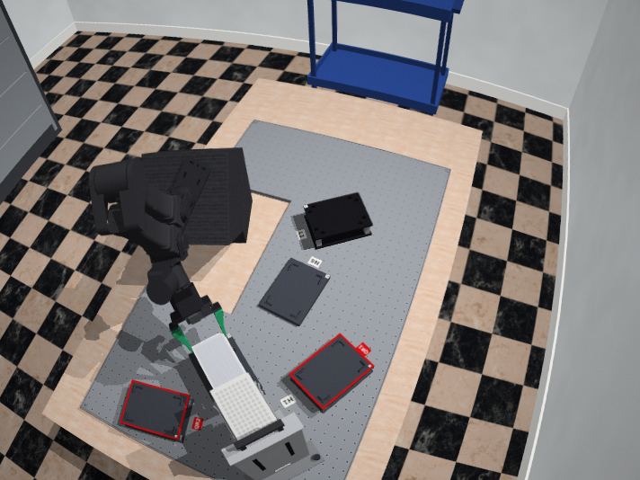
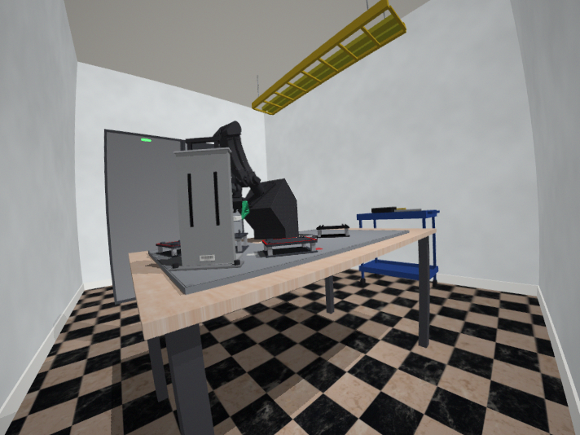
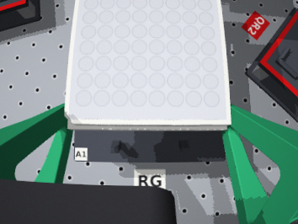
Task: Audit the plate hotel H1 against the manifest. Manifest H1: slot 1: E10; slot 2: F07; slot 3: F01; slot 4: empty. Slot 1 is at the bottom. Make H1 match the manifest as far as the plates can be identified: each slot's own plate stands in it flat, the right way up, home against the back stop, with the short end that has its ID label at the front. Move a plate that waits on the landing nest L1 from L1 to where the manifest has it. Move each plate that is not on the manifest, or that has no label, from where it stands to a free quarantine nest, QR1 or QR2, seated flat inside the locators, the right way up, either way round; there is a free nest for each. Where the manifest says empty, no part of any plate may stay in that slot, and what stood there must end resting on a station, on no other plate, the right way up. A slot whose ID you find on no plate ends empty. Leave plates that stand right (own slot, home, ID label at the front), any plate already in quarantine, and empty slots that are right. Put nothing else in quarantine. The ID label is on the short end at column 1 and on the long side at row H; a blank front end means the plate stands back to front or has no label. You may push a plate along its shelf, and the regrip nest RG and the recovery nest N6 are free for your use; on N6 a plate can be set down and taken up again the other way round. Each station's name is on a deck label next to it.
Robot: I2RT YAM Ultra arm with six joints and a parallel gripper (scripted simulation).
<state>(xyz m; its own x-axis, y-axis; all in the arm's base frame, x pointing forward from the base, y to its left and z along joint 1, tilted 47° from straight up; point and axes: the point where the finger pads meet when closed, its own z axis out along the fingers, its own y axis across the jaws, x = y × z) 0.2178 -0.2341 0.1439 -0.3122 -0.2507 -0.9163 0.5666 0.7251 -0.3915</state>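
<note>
The RG nest is 40 mm ahead of my hand, 30 mm to the right of it and 70 mm below it. From my hand the other things lie so: red-framed quarantine nest QR1: 270 mm ahead, 70 mm to the left, 90 mm below; red-framed quarantine nest QR2: 80 mm behind, 200 mm to the right, 90 mm below; H1 deck label: 200 mm ahead, 30 mm to the right, 120 mm below.
</note>
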